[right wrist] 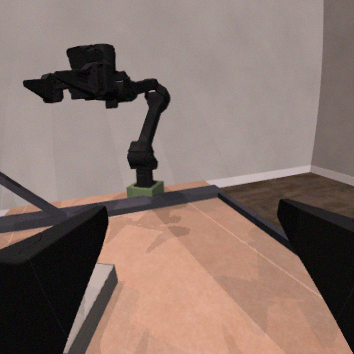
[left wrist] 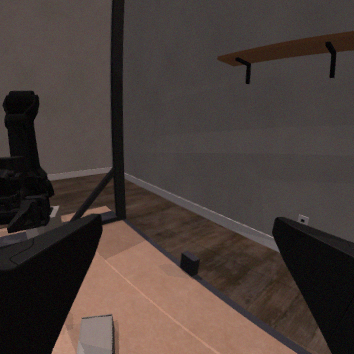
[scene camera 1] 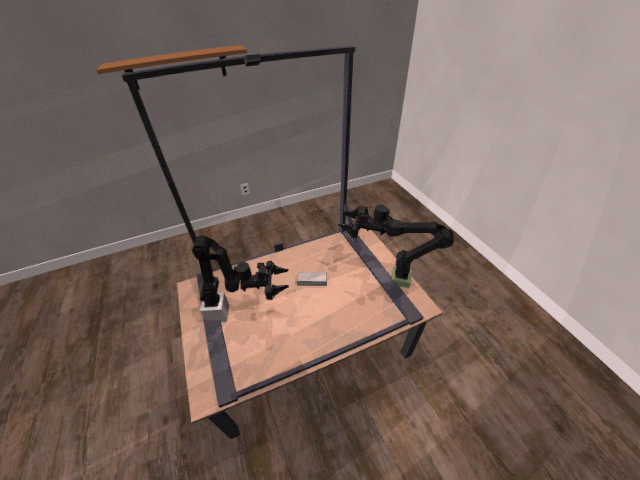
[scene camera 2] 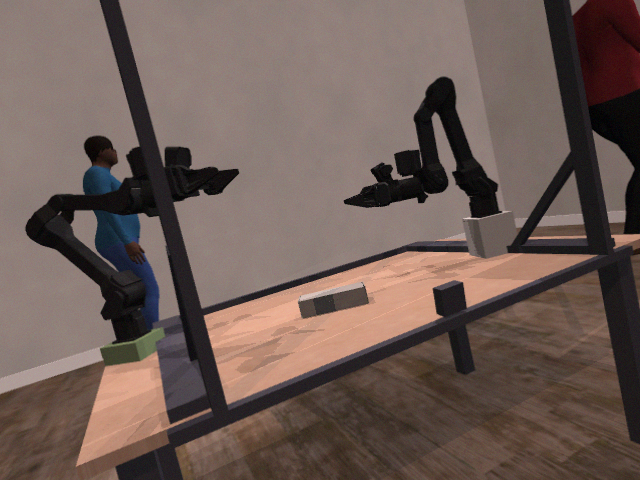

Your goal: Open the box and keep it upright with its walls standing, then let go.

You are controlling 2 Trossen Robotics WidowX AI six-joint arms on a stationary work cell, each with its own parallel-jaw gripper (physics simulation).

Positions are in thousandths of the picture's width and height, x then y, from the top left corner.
Scene:
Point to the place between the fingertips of my right gripper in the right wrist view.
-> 547, 595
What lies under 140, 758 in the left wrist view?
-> My left gripper.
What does my left gripper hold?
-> Nothing.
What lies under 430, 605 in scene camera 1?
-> My right gripper.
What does my right gripper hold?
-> Nothing.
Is my right gripper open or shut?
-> Open.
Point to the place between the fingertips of my left gripper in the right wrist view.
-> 106, 222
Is my left gripper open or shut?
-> Open.

